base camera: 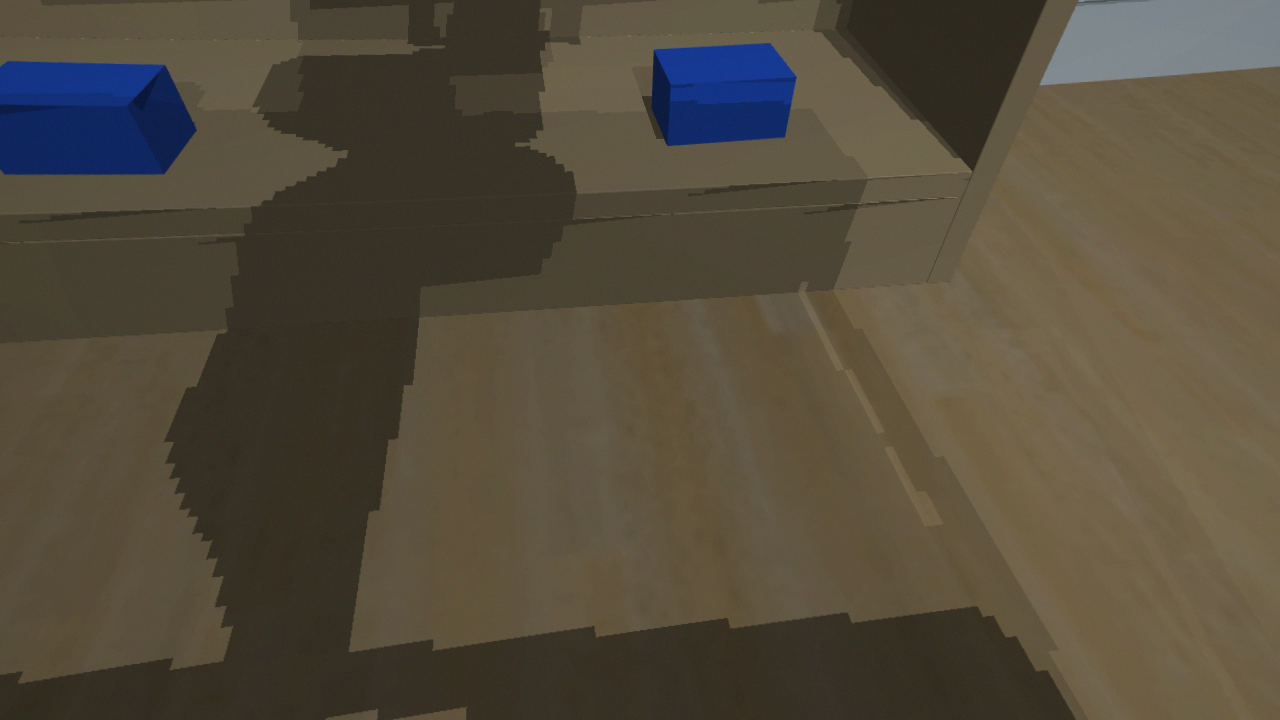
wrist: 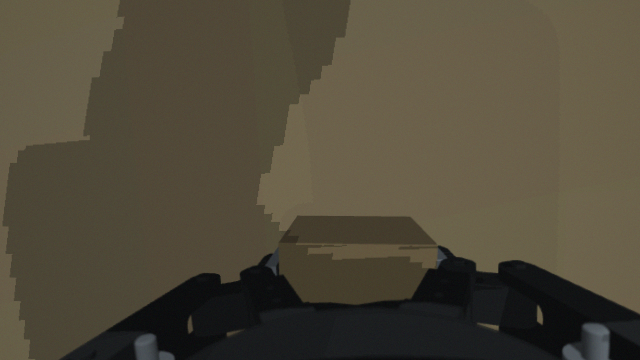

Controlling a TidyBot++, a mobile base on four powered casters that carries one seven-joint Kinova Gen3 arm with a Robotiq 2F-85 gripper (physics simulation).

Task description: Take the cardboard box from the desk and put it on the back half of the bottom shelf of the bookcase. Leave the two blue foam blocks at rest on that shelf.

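Places are measured from the arm's base along level axes (x ahead, y left, z up), in metres.
Where they show: gripper, fingertip midpoint: (wrist: 353, 259).
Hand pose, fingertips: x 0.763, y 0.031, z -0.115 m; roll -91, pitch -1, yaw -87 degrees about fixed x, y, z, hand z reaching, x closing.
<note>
Things, the pixels of their top centre, and the offset from my fingertips. "*": a spot on its surface instead. Level surfaces: height alone.
- cardboard box at its top centre: (wrist: 349, 224) dy +0.001, dx -0.016, dz +0.022 m
- bottom shelf at its surface level: dz -0.181 m
- bookcase's right side panel at a spot on its surface: (base camera: 1002, 143) * dy -0.320, dx -0.238, dz -0.161 m
- wooden floor at its surface level: dz -0.282 m
The cardboard box (wrist: 357, 260) is between the fingers of my gripper (wrist: 353, 259) at the bottom of the wrist view. The gripper is shut on it. Neither the box nor the gripper shows in the base view. The bottom shelf (base camera: 608, 165) of the bookcase crosses the top of the base view. One blue foam block (base camera: 85, 134) rests on the shelf at the left, cut off by the view's edge. The other blue foam block (base camera: 726, 111) rests on the shelf right of centre. The desk does not show in either view.
The bookcase's right side panel (base camera: 1002, 143) rises at the right end of the shelf. A front board (base camera: 716, 255) runs below the shelf down to the wooden floor (base camera: 626, 447). A wide dark shadow falls across floor and shelf between the blocks. A pale wall (base camera: 1163, 40) shows at the top right.
</note>
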